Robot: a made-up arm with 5 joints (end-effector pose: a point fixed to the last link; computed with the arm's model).
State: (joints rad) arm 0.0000 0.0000 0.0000 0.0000 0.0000
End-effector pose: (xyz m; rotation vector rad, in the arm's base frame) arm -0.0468 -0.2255 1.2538 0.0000 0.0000 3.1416
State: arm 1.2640 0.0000 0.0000 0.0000 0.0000
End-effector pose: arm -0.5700 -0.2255 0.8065 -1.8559 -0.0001 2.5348
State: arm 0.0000 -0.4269 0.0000 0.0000 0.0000
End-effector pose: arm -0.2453 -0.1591 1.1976 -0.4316 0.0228 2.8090
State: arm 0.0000 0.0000 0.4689 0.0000 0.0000
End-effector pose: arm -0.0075 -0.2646 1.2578 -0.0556 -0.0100 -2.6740
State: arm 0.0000 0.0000 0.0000 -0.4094 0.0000
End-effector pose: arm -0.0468 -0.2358 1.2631 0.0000 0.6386 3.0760
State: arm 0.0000 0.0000 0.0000 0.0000 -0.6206
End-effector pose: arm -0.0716 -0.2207 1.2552 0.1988 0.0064 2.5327
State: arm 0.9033 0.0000 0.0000 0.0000 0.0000
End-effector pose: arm -0.4864 -0.2255 0.9981 -1.3712 0.0000 2.8265
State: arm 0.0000 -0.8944 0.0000 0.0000 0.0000
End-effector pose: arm -0.4000 -0.0286 1.0745 -0.8119 0.0430 2.3880
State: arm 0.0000 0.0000 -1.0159 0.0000 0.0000
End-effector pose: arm -0.0517 -0.1096 1.2436 -0.1032 -0.0186 2.1274
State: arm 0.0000 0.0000 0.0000 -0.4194 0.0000
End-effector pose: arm -0.0468 -0.2360 1.2634 0.0000 0.6539 3.0727
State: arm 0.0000 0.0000 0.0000 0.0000 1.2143
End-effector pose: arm -0.0113 -0.1953 1.2611 0.3303 0.0107 -1.9414
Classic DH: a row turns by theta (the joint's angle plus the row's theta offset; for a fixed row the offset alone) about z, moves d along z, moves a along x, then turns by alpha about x. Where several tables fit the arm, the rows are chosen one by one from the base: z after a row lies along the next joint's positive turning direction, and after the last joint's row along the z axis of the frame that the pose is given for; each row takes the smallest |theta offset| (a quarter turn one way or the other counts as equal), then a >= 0, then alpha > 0; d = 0 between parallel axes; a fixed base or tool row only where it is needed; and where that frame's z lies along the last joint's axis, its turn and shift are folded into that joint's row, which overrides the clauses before.
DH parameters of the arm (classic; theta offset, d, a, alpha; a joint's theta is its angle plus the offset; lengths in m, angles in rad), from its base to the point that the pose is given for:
base (fixed): 0 0.6729 -0.003 1.5708
joint 1: -0.0533 0.1011 0.0447 -2.3587
joint 2: -0.1065 -0.1702 0.0311 0.7033
joint 3: -1.4941 0.7306 0.0479 -1.5865
joint 4: 0.3346 -0.106 -0.0171 1.5629
joint 5: -1.5395 0.1388 -0.0033 0.2475
tool (fixed): -0.0323 -0.1682 0 0

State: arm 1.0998 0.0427 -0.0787 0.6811 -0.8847
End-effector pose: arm -0.5541 -0.1901 0.8872 -0.6676 -1.2954 2.3986
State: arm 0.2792 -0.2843 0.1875 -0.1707 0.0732
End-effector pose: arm -0.3194 -0.2121 1.1632 0.7271 -0.3286 -3.0251
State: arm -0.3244 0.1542 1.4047 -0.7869 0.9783
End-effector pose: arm 0.3584 -0.2332 1.1653 0.1365 -0.1465 -0.5873
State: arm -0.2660 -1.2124 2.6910 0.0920 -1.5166
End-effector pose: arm -0.2182 -0.0544 1.2290 -0.0582 -1.1651 -2.7304
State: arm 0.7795 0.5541 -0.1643 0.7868 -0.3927
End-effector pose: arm -0.2592 -0.1824 1.2153 0.1053 1.0679 -2.9313
